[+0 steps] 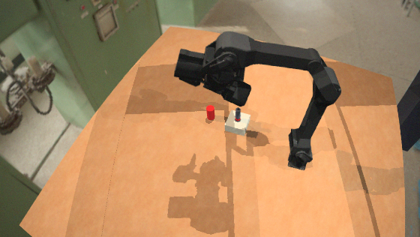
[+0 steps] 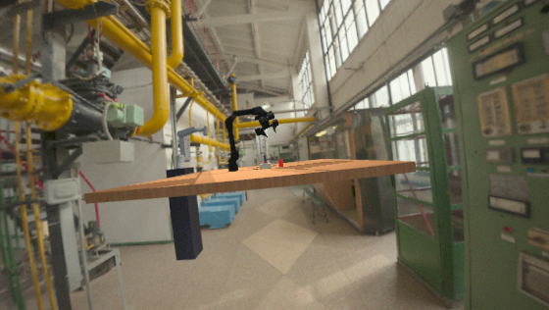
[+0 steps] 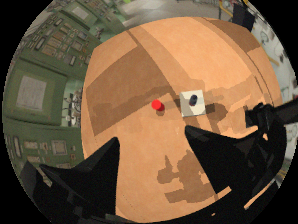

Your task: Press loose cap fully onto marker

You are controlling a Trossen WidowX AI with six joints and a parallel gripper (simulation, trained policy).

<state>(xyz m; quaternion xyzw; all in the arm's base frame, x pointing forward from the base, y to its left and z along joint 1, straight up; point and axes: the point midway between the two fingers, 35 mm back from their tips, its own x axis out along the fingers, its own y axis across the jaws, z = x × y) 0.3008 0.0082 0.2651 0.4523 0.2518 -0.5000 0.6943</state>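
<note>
My gripper tip is now 21 cm above the red cap, 7 cm to the left of it and 4 cm short of it. The rest, counted from my gripper tip: marker 16 cm below, 7 cm to the right, 6 cm behind; white holder block 22 cm below, 7 cm to the right, 6 cm behind.
</note>
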